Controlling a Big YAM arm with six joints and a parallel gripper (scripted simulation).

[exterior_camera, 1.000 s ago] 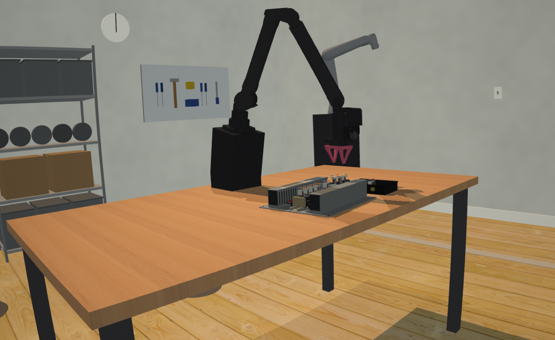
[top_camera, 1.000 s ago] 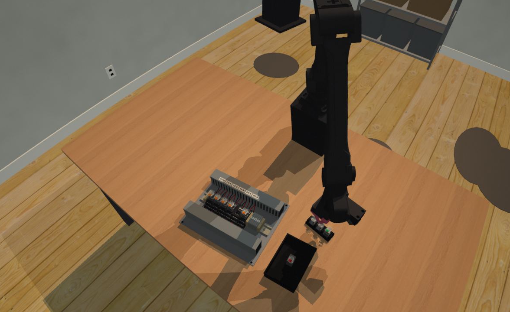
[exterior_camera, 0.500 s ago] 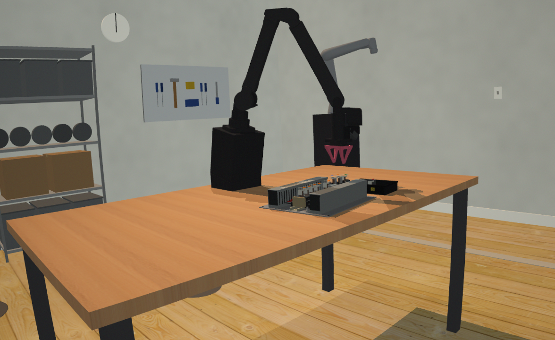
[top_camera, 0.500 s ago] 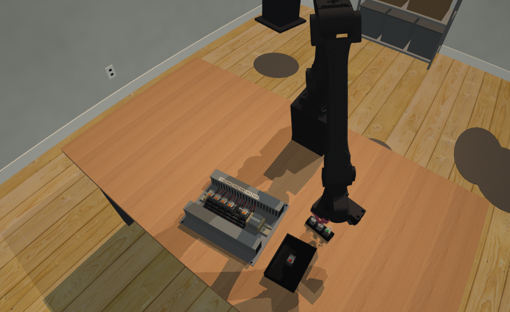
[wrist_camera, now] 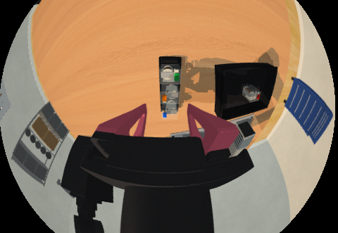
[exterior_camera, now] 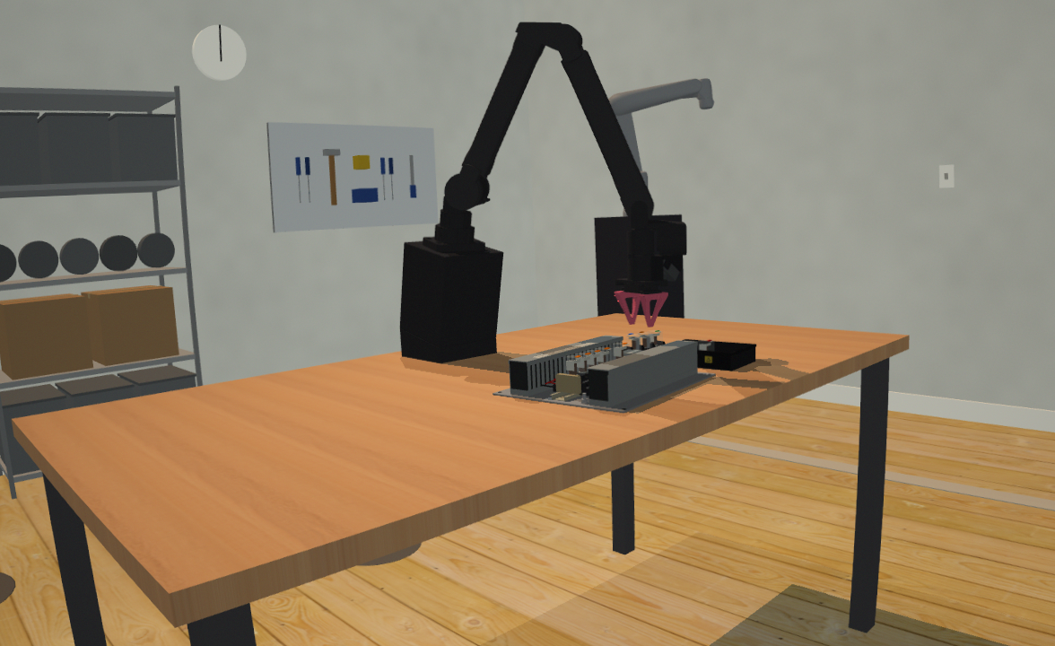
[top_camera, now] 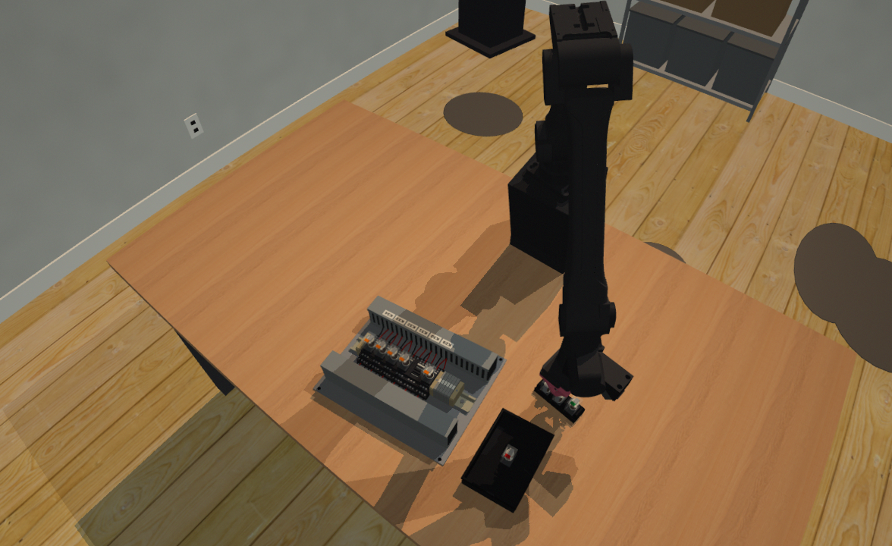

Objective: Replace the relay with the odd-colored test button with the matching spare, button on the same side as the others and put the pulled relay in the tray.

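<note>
My gripper is now 4 cm above the blue-button relay, 3 cm to the left of it and 1 cm short of it. From my hand the other things lie so: black tray: 17 cm ahead, 5 cm below, 3 cm to the left; then green-button relay: 4 cm to the left, 4 cm below; then black spare holder: 6 cm below, 1 cm to the left.
</note>
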